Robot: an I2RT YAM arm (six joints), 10 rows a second.
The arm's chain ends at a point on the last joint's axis. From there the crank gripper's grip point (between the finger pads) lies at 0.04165 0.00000 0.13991 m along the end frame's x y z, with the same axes.
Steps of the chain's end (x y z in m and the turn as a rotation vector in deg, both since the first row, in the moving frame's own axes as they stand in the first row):
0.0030, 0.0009, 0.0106, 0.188, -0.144, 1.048
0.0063, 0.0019, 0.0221, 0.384, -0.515, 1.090
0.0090, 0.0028, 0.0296, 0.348, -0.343, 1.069
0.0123, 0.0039, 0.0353, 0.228, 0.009, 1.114
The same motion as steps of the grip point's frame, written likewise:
0.0026, 0.0012, 0.0107, 0.188, -0.144, 1.048
0.0050, 0.0017, 0.0225, 0.384, -0.515, 1.090
0.0082, 0.0027, 0.0298, 0.348, -0.343, 1.069
0.0123, 0.0042, 0.0353, 0.228, 0.009, 1.114

